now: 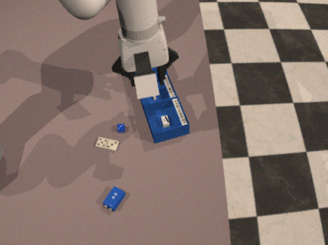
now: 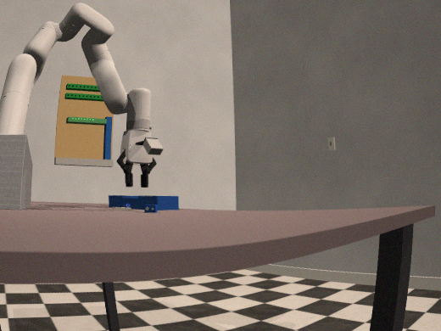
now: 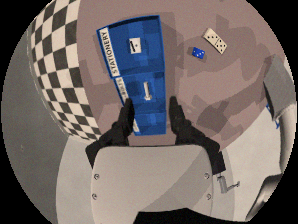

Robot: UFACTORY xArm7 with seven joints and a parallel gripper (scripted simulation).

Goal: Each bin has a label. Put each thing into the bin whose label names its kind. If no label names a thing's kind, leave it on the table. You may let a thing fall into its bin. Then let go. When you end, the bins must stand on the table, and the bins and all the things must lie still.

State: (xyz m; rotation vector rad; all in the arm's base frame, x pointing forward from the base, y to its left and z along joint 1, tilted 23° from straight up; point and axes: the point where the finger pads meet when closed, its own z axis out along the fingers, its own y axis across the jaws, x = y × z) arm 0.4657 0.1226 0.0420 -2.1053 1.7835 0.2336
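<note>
The cream domino is 12 cm to the right of my hand, 10 cm behind it and 8 cm below it. Round my hand: blue three-part bin 6 cm below, 2 cm ahead, 1 cm to the left; bolt 7 cm below, 2 cm to the left; white sharpener 7 cm to the right, 7 cm below, 3 cm ahead.
</note>
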